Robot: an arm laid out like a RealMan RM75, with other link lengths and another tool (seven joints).
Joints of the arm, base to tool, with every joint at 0 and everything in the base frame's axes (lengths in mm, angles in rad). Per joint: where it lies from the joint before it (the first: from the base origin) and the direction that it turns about. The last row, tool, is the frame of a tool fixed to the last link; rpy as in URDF.
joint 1: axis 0 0 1 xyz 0.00 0.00 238.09
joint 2: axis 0 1 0 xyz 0.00 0.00 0.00
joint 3: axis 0 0 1 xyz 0.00 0.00 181.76
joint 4: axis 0 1 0 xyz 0.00 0.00 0.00
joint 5: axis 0 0 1 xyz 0.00 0.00 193.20
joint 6: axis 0 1 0 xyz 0.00 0.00 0.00
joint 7: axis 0 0 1 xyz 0.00 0.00 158.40
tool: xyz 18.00 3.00 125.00 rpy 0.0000 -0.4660 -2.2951
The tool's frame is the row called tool.
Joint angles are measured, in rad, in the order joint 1, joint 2, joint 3, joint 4, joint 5, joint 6, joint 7. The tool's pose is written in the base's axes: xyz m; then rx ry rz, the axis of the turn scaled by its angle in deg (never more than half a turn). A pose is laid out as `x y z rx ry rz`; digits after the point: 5 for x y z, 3 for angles.
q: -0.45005 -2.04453 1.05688 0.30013 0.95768 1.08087 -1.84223
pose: -0.20503 0.44463 -0.00780 -31.743 92.051 64.224
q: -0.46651 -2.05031 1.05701 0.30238 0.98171 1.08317 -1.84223
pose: -0.19500 0.44500 -0.01492 -30.798 93.377 62.498
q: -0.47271 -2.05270 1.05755 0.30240 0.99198 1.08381 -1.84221
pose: -0.19140 0.44475 -0.01827 -30.495 93.970 61.795
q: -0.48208 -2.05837 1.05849 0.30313 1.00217 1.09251 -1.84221
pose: -0.18328 0.44402 -0.02249 -29.868 94.363 60.401
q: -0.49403 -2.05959 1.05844 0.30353 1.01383 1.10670 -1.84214
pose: -0.17380 0.44353 -0.02501 -28.782 94.833 58.810
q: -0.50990 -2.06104 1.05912 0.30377 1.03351 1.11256 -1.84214
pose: -0.16482 0.44320 -0.02994 -27.711 95.949 57.197
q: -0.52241 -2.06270 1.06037 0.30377 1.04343 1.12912 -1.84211
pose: -0.15452 0.44196 -0.03257 -26.588 96.300 55.424
